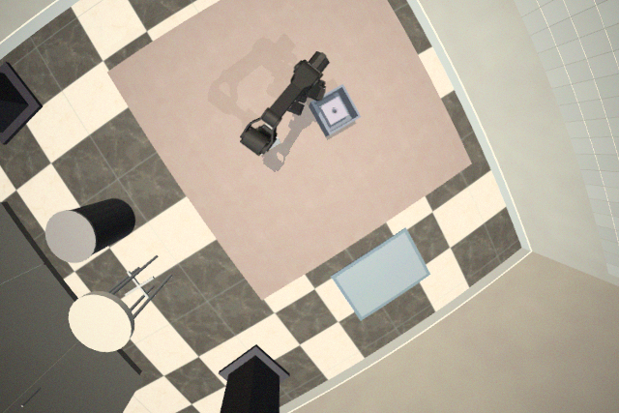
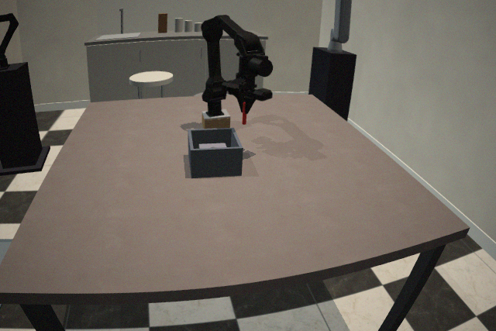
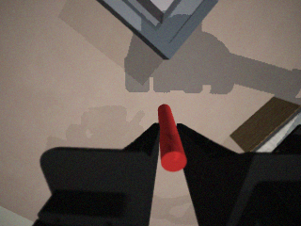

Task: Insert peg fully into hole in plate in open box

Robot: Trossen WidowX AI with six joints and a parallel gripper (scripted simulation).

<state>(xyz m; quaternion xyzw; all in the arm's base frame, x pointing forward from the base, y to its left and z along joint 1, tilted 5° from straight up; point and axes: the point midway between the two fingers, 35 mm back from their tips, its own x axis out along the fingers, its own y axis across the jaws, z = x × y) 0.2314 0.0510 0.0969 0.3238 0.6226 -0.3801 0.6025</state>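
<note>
The light grey plate is 14 cm to the right of my hand, 13 cm below it and 9 cm ahead of it. The rest, counted from my hand: red peg: 4 cm below; grey-blue box: 15 cm below, 14 cm to the right, 9 cm ahead.
</note>
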